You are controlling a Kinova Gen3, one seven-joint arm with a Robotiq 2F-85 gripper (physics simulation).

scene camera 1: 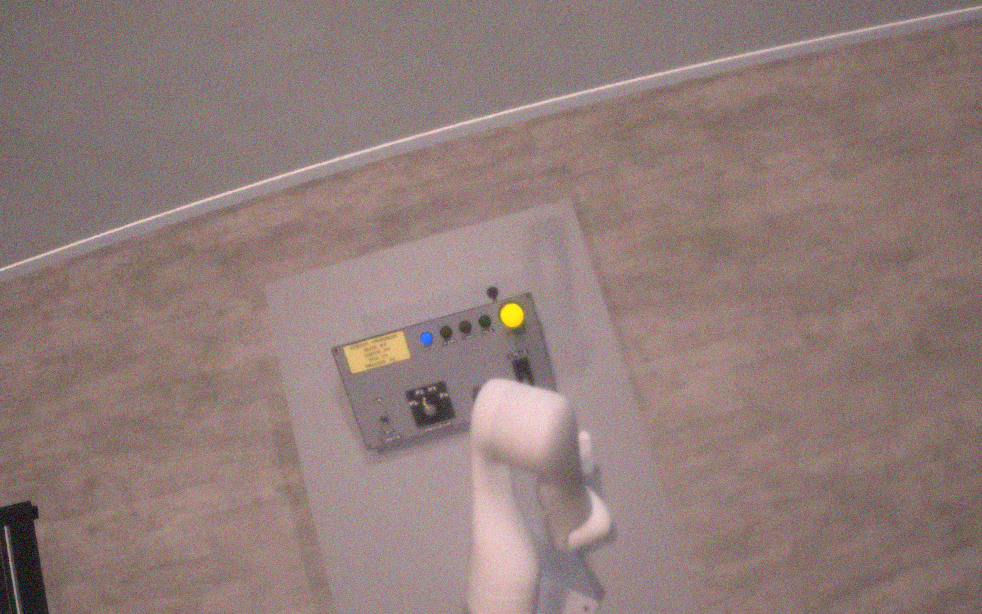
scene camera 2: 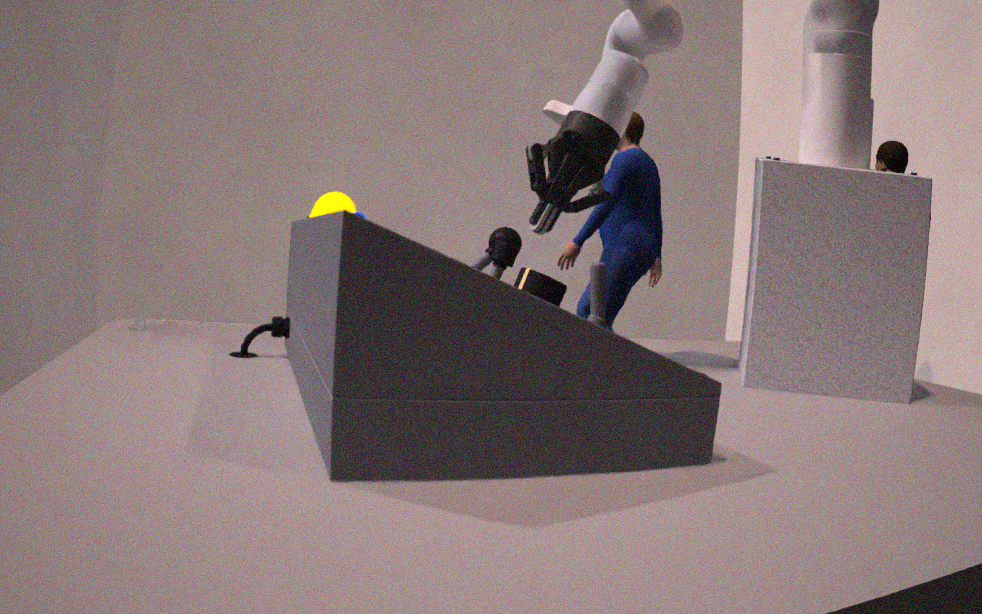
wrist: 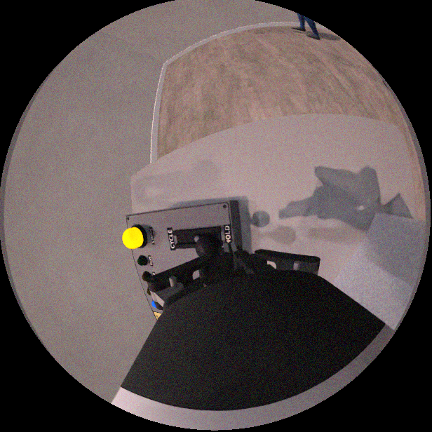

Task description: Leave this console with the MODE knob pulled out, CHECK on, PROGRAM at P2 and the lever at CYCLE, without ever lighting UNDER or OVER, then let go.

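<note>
The dark grey sloped console [scene camera 1: 392, 390] [scene camera 2: 478, 369] [wrist: 189, 219] stands on a grey platform [scene camera 1: 399, 522]. Its black ball lever [scene camera 2: 503, 245] [wrist: 207, 243] sits in the slot between the CYCLE label [wrist: 171, 238] and the HOLD label, nearer HOLD. My gripper [scene camera 2: 543, 221] [wrist: 229, 257] is shut and empty, its tips close above and beside the lever ball. The PROGRAM dial [scene camera 1: 429, 405] [scene camera 2: 540, 285] and the grey MODE knob [scene camera 2: 597, 290] show beyond. A blue lamp [scene camera 1: 425, 338] is lit; the three lamps beside it are dark. The CHECK switch is too small to read.
A yellow button [scene camera 1: 512, 314] [scene camera 2: 332, 204] [wrist: 133, 238] sits at the console's top corner. My white arm [scene camera 1: 518, 429] covers the console's lower right. A person in blue [scene camera 2: 630, 197] walks behind. A grey block [scene camera 2: 815, 277] stands at the right. A black cable [scene camera 2: 255, 336] leaves the console's back.
</note>
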